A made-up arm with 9 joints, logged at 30 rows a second.
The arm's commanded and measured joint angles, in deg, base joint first. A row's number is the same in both.
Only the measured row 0 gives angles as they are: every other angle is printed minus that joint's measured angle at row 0.
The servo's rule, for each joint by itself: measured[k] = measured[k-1] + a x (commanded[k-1-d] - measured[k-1]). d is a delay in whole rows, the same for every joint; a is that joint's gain. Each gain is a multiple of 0.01, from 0.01 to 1. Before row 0 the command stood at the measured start. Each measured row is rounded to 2 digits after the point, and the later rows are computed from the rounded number. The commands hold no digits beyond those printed.
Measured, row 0:
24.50 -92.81 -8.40 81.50 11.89 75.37 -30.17 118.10 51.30
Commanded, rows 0 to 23:
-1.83 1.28 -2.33 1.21 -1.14 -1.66 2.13 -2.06 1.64
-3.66 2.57 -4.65 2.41 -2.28 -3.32 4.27 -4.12 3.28
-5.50 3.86 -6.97 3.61 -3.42 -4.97 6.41 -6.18 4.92
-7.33 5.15 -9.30 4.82 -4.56 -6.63 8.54 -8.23 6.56
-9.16 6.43 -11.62 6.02 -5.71 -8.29 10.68 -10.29 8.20
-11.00 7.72 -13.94 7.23 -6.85 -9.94 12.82 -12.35 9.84
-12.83 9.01 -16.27 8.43 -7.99 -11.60 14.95 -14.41 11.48
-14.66 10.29 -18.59 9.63 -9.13 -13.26 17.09 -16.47 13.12
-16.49 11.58 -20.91 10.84 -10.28 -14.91 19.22 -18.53 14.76
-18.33 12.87 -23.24 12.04 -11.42 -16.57 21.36 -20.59 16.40
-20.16 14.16 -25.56 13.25 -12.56 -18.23 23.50 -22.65 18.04
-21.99 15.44 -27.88 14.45 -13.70 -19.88 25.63 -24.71 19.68
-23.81 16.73 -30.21 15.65 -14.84 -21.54 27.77 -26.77 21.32
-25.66 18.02 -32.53 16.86 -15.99 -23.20 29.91 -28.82 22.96
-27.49 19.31 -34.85 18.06 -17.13 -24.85 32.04 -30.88 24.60
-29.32 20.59 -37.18 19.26 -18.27 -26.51 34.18 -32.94 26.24
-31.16 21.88 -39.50 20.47 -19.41 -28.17 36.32 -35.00 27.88
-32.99 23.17 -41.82 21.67 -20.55 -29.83 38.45 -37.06 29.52
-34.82 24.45 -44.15 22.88 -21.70 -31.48 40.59 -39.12 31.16
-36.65 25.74 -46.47 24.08 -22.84 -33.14 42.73 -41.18 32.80
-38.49 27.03 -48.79 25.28 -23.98 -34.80 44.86 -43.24 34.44
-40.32 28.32 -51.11 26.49 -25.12 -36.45 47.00 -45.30 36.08
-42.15 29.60 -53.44 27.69 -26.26 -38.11 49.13 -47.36 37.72
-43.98 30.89 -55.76 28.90 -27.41 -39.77 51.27 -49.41 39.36
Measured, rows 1 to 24:
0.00 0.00 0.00 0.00 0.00 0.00 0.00 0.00 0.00
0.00 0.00 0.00 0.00 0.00 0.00 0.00 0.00 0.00
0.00 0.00 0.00 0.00 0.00 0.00 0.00 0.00 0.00
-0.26 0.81 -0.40 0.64 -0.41 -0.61 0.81 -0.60 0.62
-0.74 1.92 -1.12 1.58 -1.08 -1.61 2.12 -1.62 1.63
-1.41 3.14 -2.11 2.66 -1.92 -2.85 3.75 -2.94 2.88
-2.24 4.41 -3.33 3.80 -2.87 -4.25 5.57 -4.47 4.28
-3.21 5.68 -4.74 4.98 -3.89 -5.74 7.51 -6.16 5.77
-4.30 6.97 -6.30 6.17 -4.96 -7.29 9.53 -7.96 7.32
-5.49 8.26 -7.99 7.37 -6.05 -8.88 11.59 -9.83 8.90
-6.77 9.54 -9.79 8.57 -7.16 -10.50 13.68 -11.76 10.50
-8.13 10.83 -11.68 9.77 -8.28 -12.13 15.79 -13.72 12.12
-9.56 12.12 -13.65 10.97 -9.41 -13.77 17.91 -15.71 13.75
-11.04 13.41 -15.67 12.18 -10.54 -15.42 20.03 -17.72 15.38
-12.57 14.69 -17.75 13.38 -11.68 -17.07 22.16 -19.75 17.01
-14.14 15.98 -19.87 14.58 -12.82 -18.72 24.29 -21.79 18.65
-15.75 17.27 -22.02 15.79 -13.96 -20.38 26.43 -23.83 20.29
-17.39 18.56 -24.20 16.99 -15.10 -22.03 28.56 -25.87 21.93
-19.06 19.84 -26.41 18.19 -16.24 -23.69 30.70 -27.92 23.57
-20.75 21.13 -28.64 19.40 -17.38 -25.35 32.84 -29.97 25.21
-22.46 22.42 -30.88 20.60 -18.52 -27.01 34.97 -32.03 26.85
-24.19 23.70 -33.14 21.81 -19.66 -28.66 37.11 -34.09 28.49
-25.93 24.99 -35.41 23.01 -20.80 -30.32 39.25 -36.15 30.13
-27.69 26.28 -37.68 24.21 -21.94 -31.98 41.38 -38.21 31.77
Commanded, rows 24 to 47:
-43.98 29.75 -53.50 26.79 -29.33 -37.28 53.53 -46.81 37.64
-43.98 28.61 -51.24 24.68 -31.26 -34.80 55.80 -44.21 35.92
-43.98 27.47 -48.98 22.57 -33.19 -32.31 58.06 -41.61 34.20
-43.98 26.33 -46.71 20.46 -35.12 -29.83 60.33 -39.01 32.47
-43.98 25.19 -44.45 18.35 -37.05 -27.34 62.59 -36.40 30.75
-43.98 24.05 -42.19 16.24 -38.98 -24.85 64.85 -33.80 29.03
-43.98 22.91 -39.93 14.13 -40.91 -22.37 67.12 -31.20 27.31
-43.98 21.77 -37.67 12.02 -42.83 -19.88 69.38 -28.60 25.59
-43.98 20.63 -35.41 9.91 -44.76 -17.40 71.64 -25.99 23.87
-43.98 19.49 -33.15 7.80 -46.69 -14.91 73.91 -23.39 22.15
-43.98 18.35 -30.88 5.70 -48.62 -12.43 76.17 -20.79 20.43
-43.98 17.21 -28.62 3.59 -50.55 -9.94 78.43 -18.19 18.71
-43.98 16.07 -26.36 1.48 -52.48 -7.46 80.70 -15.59 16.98
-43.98 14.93 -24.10 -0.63 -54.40 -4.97 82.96 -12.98 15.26
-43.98 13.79 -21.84 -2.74 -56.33 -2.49 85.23 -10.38 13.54
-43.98 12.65 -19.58 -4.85 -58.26 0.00 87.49 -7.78 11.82
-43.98 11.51 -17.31 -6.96 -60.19 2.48 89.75 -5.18 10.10
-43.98 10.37 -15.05 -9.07 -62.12 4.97 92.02 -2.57 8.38
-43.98 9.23 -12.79 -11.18 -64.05 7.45 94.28 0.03 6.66
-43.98 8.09 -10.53 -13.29 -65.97 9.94 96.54 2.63 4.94
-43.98 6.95 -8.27 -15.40 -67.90 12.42 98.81 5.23 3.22
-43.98 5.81 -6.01 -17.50 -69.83 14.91 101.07 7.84 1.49
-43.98 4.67 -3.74 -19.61 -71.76 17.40 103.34 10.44 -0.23
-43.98 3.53 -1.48 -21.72 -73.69 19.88 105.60 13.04 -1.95
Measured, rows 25 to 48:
-29.46 27.57 -39.96 25.42 -23.08 -33.63 43.52 -40.27 33.41
-31.24 28.85 -42.25 26.62 -24.22 -35.29 45.65 -42.33 35.05
-33.02 30.14 -44.55 27.83 -25.37 -36.95 47.79 -44.38 36.69
-34.55 29.89 -46.07 27.28 -26.80 -37.07 49.97 -45.08 37.05
-35.87 29.08 -46.95 25.90 -28.41 -36.23 52.19 -44.83 36.62
-37.01 28.07 -47.30 24.14 -30.13 -34.78 54.42 -43.90 35.70
-37.99 26.97 -47.20 22.19 -31.93 -32.95 56.67 -42.48 34.47
-38.83 25.85 -46.73 20.15 -33.77 -30.87 58.92 -40.72 33.06
-39.55 24.72 -45.96 18.08 -35.65 -28.64 61.17 -38.71 31.53
-40.17 23.58 -44.93 15.99 -37.54 -26.32 63.43 -36.53 29.93
-40.70 22.44 -43.70 13.89 -39.44 -23.94 65.69 -34.23 28.28
-41.16 21.30 -42.29 11.78 -41.36 -21.52 67.95 -31.84 26.60
-41.55 20.16 -40.74 9.67 -43.28 -19.07 70.21 -29.39 24.91
-41.89 19.02 -39.06 7.57 -45.20 -16.61 72.47 -26.90 23.21
-42.18 17.88 -37.29 5.46 -47.13 -14.14 74.73 -24.37 21.50
-42.43 16.74 -35.43 3.35 -49.06 -11.67 77.00 -21.82 19.78
-42.65 15.60 -33.50 1.24 -50.98 -9.19 79.26 -19.26 18.06
-42.84 14.46 -31.52 -0.87 -52.91 -6.71 81.53 -16.68 16.34
-43.00 13.32 -29.49 -2.98 -54.84 -4.23 83.79 -14.10 14.62
-43.14 12.18 -27.42 -5.09 -56.77 -1.75 86.05 -11.51 12.90
-43.26 11.04 -25.32 -7.20 -58.70 0.74 88.32 -8.92 11.18
-43.36 9.90 -23.19 -9.31 -60.63 3.22 90.58 -6.32 9.46
-43.45 8.76 -21.04 -11.42 -62.55 5.71 92.84 -3.72 7.74
-43.52 7.62 -18.87 -13.53 -64.48 8.19 95.11 -1.12 6.02

